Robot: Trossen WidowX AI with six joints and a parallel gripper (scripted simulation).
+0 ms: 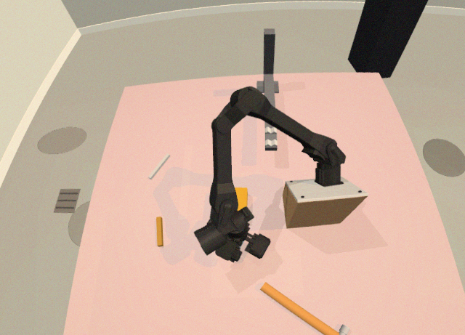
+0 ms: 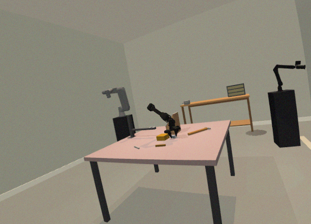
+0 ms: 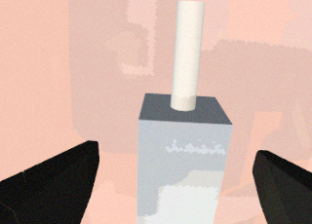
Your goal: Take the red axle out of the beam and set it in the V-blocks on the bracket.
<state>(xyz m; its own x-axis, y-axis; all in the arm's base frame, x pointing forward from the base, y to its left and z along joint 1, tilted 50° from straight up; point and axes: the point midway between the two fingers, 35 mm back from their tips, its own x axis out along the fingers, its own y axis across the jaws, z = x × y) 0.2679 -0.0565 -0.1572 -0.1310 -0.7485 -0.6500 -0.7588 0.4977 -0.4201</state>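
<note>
My gripper tip is 12 cm to the left of the yellow beam, 2 cm below it and 1 cm short of it. The rest, counted from my gripper tip: blue-grey block: 2 cm to the left, 1 cm ahead, 1 cm above; orange bar: 26 cm ahead, 7 cm to the right.
</note>
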